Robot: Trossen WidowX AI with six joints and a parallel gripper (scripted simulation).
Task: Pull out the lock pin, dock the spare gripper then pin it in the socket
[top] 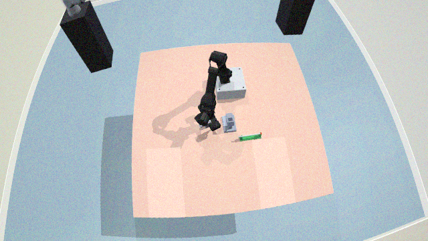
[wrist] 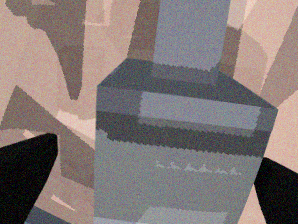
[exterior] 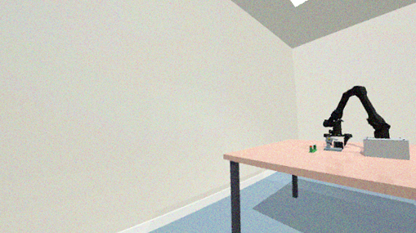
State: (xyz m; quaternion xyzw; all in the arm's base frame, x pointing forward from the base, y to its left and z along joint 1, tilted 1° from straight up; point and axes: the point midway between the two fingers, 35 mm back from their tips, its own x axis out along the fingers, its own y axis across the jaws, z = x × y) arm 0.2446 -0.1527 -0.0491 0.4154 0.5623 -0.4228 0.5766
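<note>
Right now the spare gripper is 1 cm to the right of my gripper tip and 1 cm above it. Round my gripper tip: green cradle 23 cm to the left, 15 cm ahead; mount socket 12 cm to the left, 4 cm ahead, 3 cm above.
</note>
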